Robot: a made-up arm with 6 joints. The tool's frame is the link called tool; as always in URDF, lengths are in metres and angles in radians. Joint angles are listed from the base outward. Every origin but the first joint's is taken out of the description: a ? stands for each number. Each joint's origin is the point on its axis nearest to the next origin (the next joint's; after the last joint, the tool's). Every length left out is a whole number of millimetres.
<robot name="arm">
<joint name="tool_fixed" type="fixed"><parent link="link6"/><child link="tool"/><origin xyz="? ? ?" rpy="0 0 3.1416"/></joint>
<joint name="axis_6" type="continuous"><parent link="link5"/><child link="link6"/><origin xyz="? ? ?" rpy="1.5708 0 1.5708"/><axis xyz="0 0 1"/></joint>
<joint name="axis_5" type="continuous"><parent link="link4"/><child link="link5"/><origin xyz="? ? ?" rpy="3.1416 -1.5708 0"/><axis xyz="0 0 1"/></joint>
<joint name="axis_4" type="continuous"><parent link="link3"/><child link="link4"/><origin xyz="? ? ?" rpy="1.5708 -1.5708 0"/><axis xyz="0 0 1"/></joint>
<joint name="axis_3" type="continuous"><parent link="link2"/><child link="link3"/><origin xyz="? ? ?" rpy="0 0 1.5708"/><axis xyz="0 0 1"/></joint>
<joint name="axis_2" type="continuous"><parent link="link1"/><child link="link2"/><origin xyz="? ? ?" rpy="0 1.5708 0"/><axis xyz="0 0 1"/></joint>
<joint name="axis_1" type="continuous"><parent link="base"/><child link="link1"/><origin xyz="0 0 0.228" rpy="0 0 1.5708"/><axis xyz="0 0 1"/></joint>
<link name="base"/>
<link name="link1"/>
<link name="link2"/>
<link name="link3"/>
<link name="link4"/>
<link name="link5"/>
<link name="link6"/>
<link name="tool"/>
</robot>
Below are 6 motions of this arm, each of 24 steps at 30 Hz.
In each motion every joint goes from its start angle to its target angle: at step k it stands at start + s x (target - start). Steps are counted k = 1, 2, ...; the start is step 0. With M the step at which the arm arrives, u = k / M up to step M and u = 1 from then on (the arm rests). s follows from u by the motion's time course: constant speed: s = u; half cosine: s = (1 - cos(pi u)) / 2; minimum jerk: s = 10 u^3 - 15 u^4 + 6 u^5.
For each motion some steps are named. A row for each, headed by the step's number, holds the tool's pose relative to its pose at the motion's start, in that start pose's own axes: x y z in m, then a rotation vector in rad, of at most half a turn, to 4 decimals.
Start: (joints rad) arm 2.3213 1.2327 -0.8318 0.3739 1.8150 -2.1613
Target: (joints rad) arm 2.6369 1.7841 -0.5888 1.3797 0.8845 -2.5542
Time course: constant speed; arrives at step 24
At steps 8, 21, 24:
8: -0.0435 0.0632 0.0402 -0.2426 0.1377 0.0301
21: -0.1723 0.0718 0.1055 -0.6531 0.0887 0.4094
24: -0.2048 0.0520 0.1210 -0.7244 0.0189 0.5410

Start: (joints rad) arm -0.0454 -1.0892 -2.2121 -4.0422 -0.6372 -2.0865
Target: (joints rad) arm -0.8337 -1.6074 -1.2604 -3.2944 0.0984 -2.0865
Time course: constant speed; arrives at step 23
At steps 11, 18, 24:
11: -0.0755 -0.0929 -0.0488 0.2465 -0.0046 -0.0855
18: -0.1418 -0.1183 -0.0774 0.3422 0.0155 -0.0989
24: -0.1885 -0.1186 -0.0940 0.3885 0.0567 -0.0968

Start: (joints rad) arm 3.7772 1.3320 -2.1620 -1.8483 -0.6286 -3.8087
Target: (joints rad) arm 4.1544 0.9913 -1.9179 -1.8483 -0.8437 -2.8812
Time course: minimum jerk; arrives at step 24
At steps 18, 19, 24:
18: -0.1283 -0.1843 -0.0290 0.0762 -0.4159 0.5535
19: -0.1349 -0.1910 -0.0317 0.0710 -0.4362 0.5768
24: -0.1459 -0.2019 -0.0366 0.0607 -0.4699 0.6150

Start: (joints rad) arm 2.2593 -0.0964 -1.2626 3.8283 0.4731 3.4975
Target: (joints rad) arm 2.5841 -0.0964 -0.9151 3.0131 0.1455 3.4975
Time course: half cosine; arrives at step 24
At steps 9, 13, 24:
9: -0.0638 0.0302 -0.0434 0.0435 -0.2756 -0.2432
13: -0.1042 0.0588 -0.0852 0.0905 -0.4996 -0.4533
24: -0.1441 0.1098 -0.1573 0.1969 -0.8540 -0.8309

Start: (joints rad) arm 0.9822 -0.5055 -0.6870 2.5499 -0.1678 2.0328
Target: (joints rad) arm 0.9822 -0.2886 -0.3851 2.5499 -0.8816 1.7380
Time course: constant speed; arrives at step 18
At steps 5, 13, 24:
5: -0.0029 -0.0652 -0.0107 0.3220 -0.0589 -0.1024
13: -0.0072 -0.1445 -0.0556 0.8438 -0.1045 -0.2884
24: -0.0092 -0.1746 -0.0934 1.1728 -0.1035 -0.4122

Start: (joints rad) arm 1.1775 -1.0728 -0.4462 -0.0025 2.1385 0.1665
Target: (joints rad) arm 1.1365 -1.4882 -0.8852 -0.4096 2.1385 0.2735
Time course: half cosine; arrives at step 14
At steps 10, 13, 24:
10: -0.1393 0.0748 -0.0976 -0.0496 0.7091 0.3841
13: -0.1825 0.0913 -0.1018 -0.0338 0.8551 0.4874
24: -0.1857 0.0924 -0.1018 -0.0323 0.8653 0.4950

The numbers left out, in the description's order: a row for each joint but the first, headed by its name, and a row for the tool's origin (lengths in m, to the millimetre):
tool: 0 0 0
axis_6: 0.117 -0.091 0
axis_5: 0 0 0
axis_4: -0.073 -0.321 0
axis_3: -0.244 -0.046 0
axis_2: 0 0 0

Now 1 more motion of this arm.
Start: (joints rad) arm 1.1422 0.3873 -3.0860 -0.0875 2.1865 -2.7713
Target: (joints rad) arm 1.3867 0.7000 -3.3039 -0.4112 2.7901 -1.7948
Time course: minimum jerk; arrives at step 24
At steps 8, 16, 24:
8: 0.0098 0.0069 0.0298 0.0945 0.1133 0.1990
16: 0.0519 0.0249 0.0966 0.4728 0.3005 0.7475
24: 0.0717 0.0314 0.1147 0.6425 0.3138 0.9399

